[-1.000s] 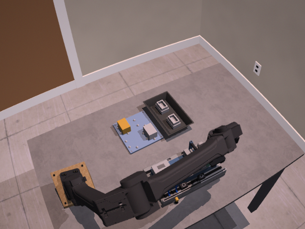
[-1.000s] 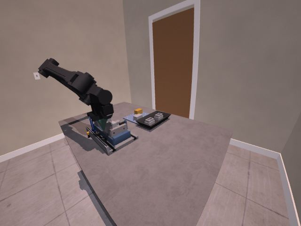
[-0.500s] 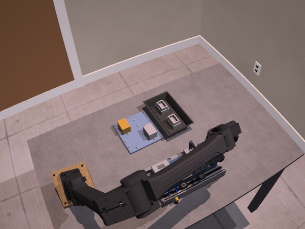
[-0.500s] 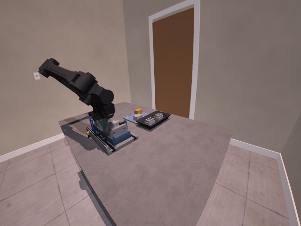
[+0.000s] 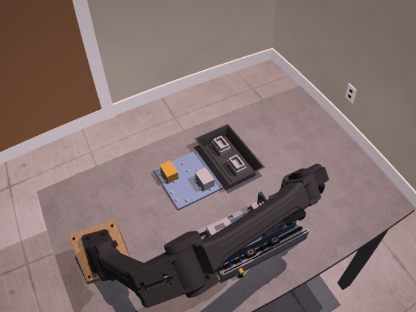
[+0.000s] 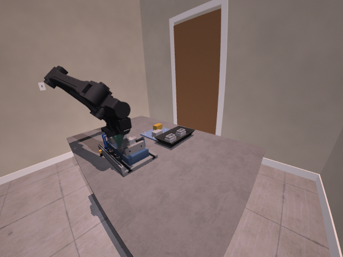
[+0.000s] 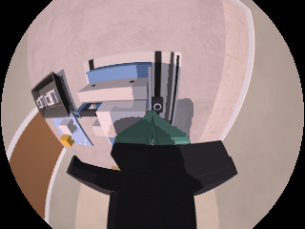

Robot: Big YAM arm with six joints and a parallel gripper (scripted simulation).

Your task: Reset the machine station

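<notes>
My gripper is now 70 mm past the gray rail, 70 mm above it and 50 mm to the left of it. The rest, counted from my hand: yellow brass blank (370 mm to the left, 240 mm behind, 80 mm below); then blue vise (80 mm behind, 60 mm below, 50 mm to the left).
</notes>
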